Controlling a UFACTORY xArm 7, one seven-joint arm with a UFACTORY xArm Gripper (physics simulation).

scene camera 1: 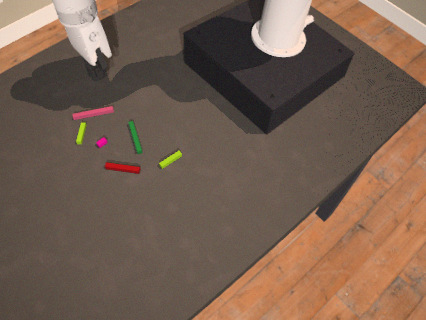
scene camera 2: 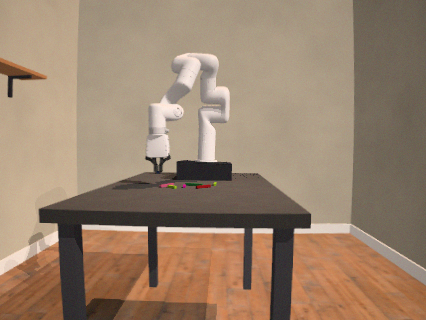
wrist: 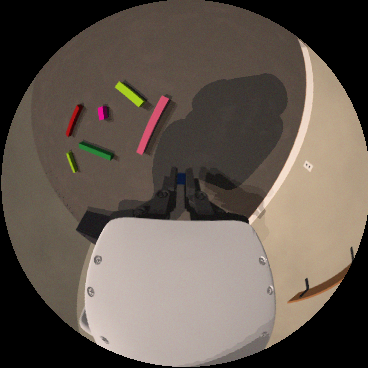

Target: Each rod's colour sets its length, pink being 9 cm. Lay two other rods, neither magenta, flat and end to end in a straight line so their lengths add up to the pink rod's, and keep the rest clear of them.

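Where they show: gripper, between the fingertips: (scene camera 1: 97, 75) (scene camera 2: 158, 173) (wrist: 180, 176); arm's base, origin of its link: (scene camera 1: 278, 38) (scene camera 2: 206, 161).
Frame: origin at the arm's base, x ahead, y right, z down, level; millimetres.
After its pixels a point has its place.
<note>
My gripper (scene camera 1: 99, 71) @(x 373, y 181, z 35 mm) (scene camera 2: 158, 169) @(x 373, y 181, z 35 mm) (wrist: 180, 176) @(x 373, y 181, z 35 mm) is shut on a small blue block (wrist: 181, 178) @(x 378, y 182, z 26 mm), above the table beyond the pink rod (scene camera 1: 93, 113) @(x 425, y 128, z 77 mm) (wrist: 153, 125) @(x 426, y 138, z 76 mm). The blue block is hidden in scene camera 1. One lime rod (scene camera 1: 81, 133) @(x 473, y 97, z 75 mm) (wrist: 129, 94) @(x 469, y 103, z 75 mm) lies near the pink rod. The magenta piece (scene camera 1: 102, 142) @(x 449, y 49, z 76 mm) (wrist: 101, 113) @(x 448, y 55, z 75 mm) lies between that lime rod and the green rod (scene camera 1: 135, 136) @(x 386, y 18, z 75 mm) (wrist: 96, 150) @(x 386, y 30, z 76 mm). The red rod (scene camera 1: 122, 167) @(x 449, y -29, z 75 mm) (wrist: 74, 120) @(x 448, y -20, z 80 mm) and a second lime rod (scene camera 1: 170, 159) @(x 362, y -73, z 75 mm) (wrist: 72, 162) @(x 359, y -66, z 79 mm) lie farther from the gripper. The rods on the table lie flat and apart.
The arm's black base block (scene camera 1: 230, 80) @(x 164, y -23, z 17 mm) (scene camera 2: 204, 170) @(x 165, y -6, z 36 mm) stands on the table (scene camera 1: 150, 240) @(x 492, y -186, z 85 mm) (scene camera 2: 175, 205) @(x 837, y 18, z 85 mm), to the right of the rods in scene camera 1. A wooden wall shelf (scene camera 2: 22, 70) is at the left in scene camera 2.
</note>
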